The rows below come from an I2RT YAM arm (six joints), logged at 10 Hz.
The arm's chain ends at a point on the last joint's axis. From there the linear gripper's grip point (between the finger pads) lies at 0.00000 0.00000 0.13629 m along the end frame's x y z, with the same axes.
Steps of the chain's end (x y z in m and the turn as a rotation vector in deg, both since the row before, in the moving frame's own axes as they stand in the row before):
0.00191, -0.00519, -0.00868, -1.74, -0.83, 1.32
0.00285, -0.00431, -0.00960, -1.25, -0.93, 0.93
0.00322, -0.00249, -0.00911, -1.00, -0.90, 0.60
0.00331, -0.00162, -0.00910, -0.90, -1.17, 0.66
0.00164, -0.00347, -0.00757, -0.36, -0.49, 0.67
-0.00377, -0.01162, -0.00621, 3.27, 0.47, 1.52
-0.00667, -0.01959, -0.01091, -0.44, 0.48, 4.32
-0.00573, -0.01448, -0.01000, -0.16, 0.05, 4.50
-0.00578, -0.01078, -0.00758, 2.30, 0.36, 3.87
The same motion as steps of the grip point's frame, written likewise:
-0.00011, -0.00107, -0.00876, -1.74, -0.83, 1.32
0.00061, -0.00136, -0.00965, -1.25, -0.93, 0.93
0.00107, -0.00012, -0.00915, -1.00, -0.90, 0.60
0.00051, 0.00050, -0.00915, -0.90, -1.17, 0.66
0.00047, -0.00262, -0.00758, -0.36, -0.49, 0.67
-0.00255, -0.01938, -0.00644, 3.27, 0.47, 1.52
-0.00557, -0.01850, -0.01092, -0.44, 0.48, 4.32
-0.00563, -0.01410, -0.01000, -0.16, 0.05, 4.50
-0.00474, -0.01622, -0.00769, 2.30, 0.36, 3.87

